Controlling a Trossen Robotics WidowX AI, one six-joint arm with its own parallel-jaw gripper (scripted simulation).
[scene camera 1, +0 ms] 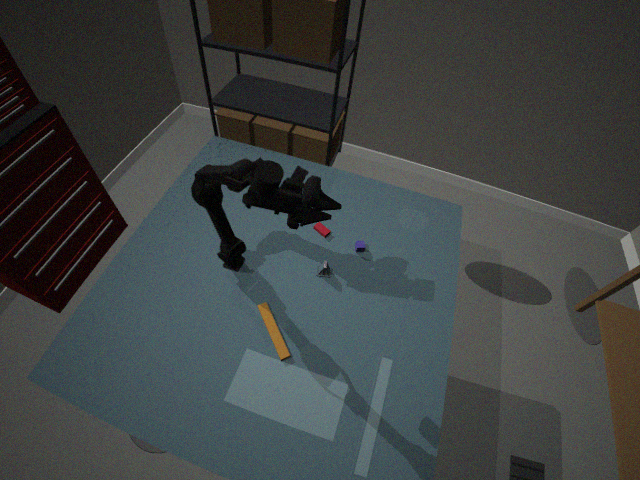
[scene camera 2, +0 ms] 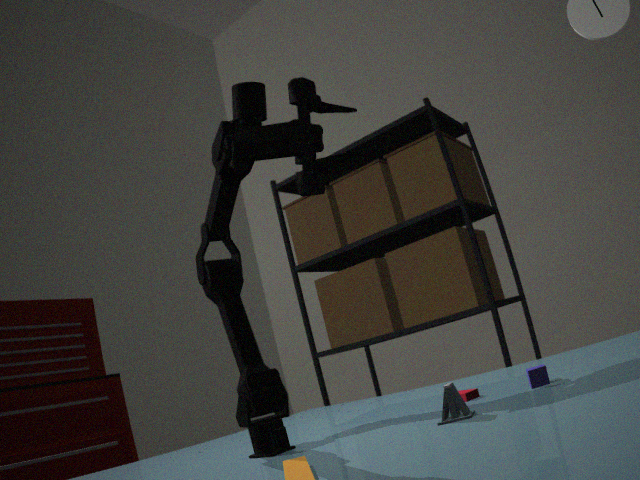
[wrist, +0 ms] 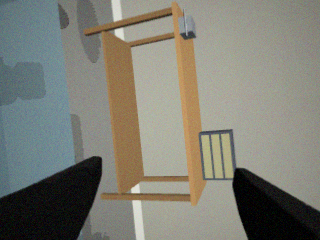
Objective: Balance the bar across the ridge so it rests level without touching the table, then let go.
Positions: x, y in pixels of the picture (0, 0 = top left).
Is the gripper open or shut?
Open.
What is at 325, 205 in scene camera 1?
The gripper.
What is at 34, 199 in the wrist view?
The gripper.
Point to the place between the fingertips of the gripper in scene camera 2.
358, 131
